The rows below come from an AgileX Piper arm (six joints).
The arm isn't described. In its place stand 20 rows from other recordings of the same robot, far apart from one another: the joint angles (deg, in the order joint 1, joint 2, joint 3, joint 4, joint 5, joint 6), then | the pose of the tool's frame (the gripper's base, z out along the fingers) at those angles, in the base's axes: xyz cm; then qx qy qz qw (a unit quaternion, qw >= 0).
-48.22, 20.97, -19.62, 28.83, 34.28, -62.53 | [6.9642, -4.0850, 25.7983, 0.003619, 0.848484, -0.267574, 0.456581]
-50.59, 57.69, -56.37, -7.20, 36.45, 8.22 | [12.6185, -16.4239, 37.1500, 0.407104, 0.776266, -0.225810, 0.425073]
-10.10, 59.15, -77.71, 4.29, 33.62, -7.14 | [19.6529, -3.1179, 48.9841, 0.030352, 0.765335, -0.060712, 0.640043]
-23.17, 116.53, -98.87, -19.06, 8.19, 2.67 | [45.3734, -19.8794, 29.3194, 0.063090, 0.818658, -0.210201, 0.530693]
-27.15, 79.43, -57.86, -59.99, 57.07, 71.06 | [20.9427, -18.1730, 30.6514, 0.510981, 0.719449, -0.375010, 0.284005]
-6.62, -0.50, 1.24, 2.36, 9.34, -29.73 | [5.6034, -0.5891, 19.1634, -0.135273, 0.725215, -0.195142, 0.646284]
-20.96, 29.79, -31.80, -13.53, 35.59, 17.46 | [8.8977, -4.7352, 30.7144, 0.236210, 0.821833, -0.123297, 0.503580]
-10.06, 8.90, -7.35, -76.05, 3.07, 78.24 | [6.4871, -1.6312, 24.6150, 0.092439, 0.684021, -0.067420, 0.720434]
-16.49, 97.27, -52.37, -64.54, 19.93, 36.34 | [31.5741, -12.2675, 18.9144, -0.028431, 0.925708, -0.263830, 0.269535]
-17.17, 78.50, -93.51, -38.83, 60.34, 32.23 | [24.6221, -12.7972, 47.1399, 0.332253, 0.789305, -0.276466, 0.436087]
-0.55, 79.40, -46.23, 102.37, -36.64, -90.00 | [27.5783, -5.5697, 26.3945, 0.252257, 0.825918, -0.217744, 0.454768]
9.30, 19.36, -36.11, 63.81, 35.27, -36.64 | [4.0468, 5.4407, 37.2358, -0.122075, 0.672464, 0.368240, 0.630308]
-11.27, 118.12, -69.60, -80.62, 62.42, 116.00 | [36.2624, -15.3407, 15.8582, 0.509592, 0.672390, -0.405142, 0.352232]
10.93, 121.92, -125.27, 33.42, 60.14, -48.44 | [46.4411, 13.3953, 34.1835, -0.401577, 0.812830, 0.166695, 0.387629]
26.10, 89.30, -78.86, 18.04, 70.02, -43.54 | [26.6833, 16.0213, 32.0048, -0.531086, 0.823982, 0.132226, 0.146691]
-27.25, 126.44, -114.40, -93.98, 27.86, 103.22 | [45.2260, -28.0648, 31.1383, 0.375266, 0.630306, -0.280289, 0.619135]
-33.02, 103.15, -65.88, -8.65, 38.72, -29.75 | [29.3484, -20.0946, 18.8417, -0.022162, 0.984501, -0.133749, 0.111256]
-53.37, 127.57, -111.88, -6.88, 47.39, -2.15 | [29.2762, -40.7220, 22.1594, 0.390566, 0.877078, -0.175282, 0.217876]
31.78, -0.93, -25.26, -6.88, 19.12, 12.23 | [0.9545, 0.1713, 32.4886, -0.126653, 0.615165, 0.238471, 0.740718]
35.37, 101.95, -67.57, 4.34, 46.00, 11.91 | [28.1382, 20.5821, 19.9519, -0.179352, 0.975066, 0.078786, 0.104273]
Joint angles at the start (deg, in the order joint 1, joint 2, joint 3, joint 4, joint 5, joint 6): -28.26 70.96 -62.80 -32.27 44.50 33.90
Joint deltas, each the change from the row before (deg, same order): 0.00 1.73 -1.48 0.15 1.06 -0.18; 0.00 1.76 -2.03 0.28 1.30 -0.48; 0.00 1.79 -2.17 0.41 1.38 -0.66; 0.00 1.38 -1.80 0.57 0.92 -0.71; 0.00 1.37 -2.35 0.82 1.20 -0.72; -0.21 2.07 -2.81 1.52 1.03 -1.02; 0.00 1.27 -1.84 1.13 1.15 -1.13; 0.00 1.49 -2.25 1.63 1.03 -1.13; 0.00 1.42 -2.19 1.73 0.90 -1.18; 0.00 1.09 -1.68 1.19 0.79 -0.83
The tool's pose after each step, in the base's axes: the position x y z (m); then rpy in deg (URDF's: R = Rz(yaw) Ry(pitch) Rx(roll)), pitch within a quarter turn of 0, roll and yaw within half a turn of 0. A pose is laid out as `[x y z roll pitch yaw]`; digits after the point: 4 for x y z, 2 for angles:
[0.2169 -0.1558 0.3524 -168.06 48.73 137.65]
[0.2231 -0.1597 0.3539 -167.58 47.76 137.62]
[0.2295 -0.1636 0.3556 -167.13 46.76 137.65]
[0.2349 -0.1664 0.3573 -167.04 46.11 137.68]
[0.2404 -0.1690 0.3616 -167.41 45.70 137.27]
[0.2487 -0.1735 0.3641 -168.43 44.95 136.51]
[0.2537 -0.1754 0.3656 -168.70 44.00 136.57]
[0.2602 -0.1773 0.3677 -169.76 43.21 136.19]
[0.2667 -0.1789 0.3698 -170.95 42.50 135.89]
[0.2715 -0.1802 0.3713 -171.71 41.92 135.70]

